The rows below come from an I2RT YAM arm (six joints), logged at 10 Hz.
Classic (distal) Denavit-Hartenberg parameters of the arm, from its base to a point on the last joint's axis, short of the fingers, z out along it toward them. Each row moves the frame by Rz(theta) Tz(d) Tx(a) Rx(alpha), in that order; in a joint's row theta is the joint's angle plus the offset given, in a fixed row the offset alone. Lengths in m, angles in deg.
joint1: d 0.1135, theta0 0, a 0.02, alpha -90
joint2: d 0, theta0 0, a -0.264, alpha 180
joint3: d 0, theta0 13.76, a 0.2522, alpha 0
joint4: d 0, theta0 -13.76, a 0.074, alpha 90
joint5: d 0, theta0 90, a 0, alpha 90
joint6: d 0.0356, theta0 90, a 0, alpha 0
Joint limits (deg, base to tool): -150..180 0..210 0..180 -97..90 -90..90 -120..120
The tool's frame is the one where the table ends.
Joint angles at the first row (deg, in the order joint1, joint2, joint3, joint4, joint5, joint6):
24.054 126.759 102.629 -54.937 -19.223 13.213
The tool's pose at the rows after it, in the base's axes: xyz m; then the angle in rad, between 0 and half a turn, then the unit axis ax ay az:
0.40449, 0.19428, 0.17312, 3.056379, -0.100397, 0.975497, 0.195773
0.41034, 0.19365, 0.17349, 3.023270, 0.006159, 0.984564, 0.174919
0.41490, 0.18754, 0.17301, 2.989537, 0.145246, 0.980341, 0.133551
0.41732, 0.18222, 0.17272, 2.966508, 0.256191, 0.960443, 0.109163
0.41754, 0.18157, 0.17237, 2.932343, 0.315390, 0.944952, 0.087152
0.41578, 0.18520, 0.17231, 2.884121, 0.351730, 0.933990, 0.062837
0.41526, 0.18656, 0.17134, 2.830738, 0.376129, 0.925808, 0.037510
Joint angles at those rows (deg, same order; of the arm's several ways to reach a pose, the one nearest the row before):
24.119 126.759 102.301 -53.320 -19.748 14.502
24.075 126.759 102.300 -50.653 -15.333 26.807
23.682 126.761 102.304 -49.890 -8.229 41.671
23.311 126.759 102.301 -49.888 -3.552 53.670
23.551 126.783 102.281 -49.911 0.623 60.380
24.425 126.782 102.237 -49.911 5.322 64.970
24.972 126.934 102.191 -49.844 10.022 67.834

